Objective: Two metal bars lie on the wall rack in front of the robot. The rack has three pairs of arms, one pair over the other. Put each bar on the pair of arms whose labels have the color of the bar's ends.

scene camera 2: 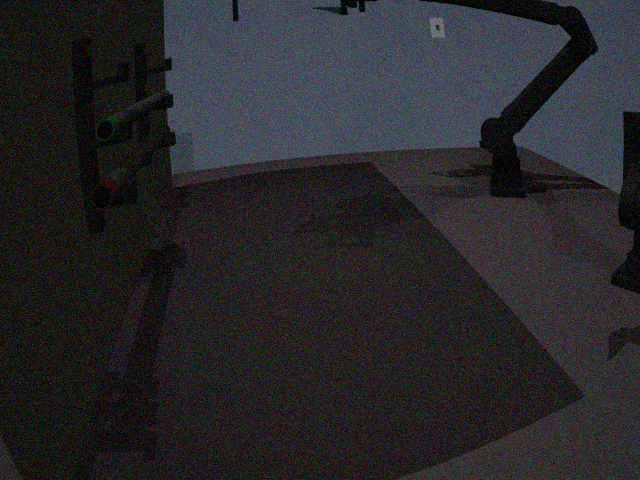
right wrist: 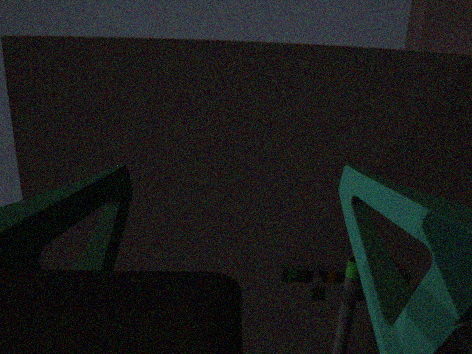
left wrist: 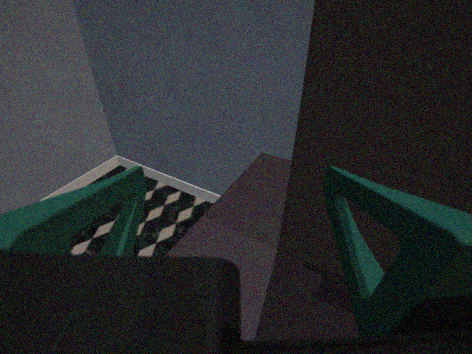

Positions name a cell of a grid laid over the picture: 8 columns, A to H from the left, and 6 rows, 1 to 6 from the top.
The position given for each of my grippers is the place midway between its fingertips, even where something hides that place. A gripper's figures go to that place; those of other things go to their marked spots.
My right gripper (right wrist: D4) is 0.13 m from the lens. A wall (right wrist: D3) is 0.52 m from the lens. A rack upright (right wrist: F5): 0.58 m from the lens. The marked spots on the rack upright and the wall are 0.27 m apart.
